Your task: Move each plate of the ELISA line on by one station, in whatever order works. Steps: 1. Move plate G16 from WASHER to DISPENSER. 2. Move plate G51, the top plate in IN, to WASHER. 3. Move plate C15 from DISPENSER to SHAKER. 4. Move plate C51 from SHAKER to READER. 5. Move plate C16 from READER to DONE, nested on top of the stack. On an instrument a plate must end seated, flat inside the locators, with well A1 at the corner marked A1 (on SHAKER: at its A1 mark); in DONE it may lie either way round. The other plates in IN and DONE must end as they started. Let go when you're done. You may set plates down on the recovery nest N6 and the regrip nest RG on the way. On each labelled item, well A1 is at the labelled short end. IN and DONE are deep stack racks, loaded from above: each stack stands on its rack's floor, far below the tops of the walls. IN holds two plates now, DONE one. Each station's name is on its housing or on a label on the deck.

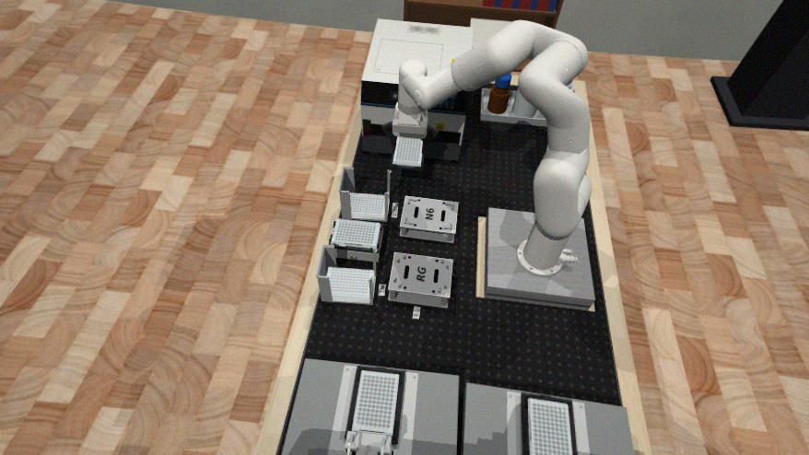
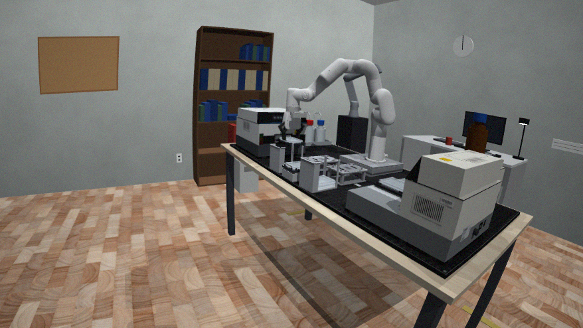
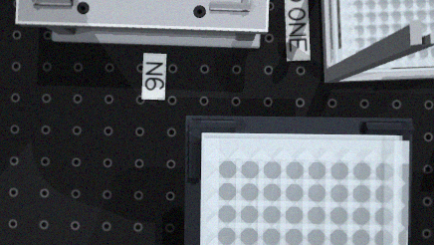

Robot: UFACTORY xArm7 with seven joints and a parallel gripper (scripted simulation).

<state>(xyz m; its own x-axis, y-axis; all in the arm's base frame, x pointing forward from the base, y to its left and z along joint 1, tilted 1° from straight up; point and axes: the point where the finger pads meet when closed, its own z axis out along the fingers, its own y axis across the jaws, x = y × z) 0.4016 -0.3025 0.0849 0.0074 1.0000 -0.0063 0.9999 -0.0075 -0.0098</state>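
The dark pull-out tray is 20 mm below my hand.
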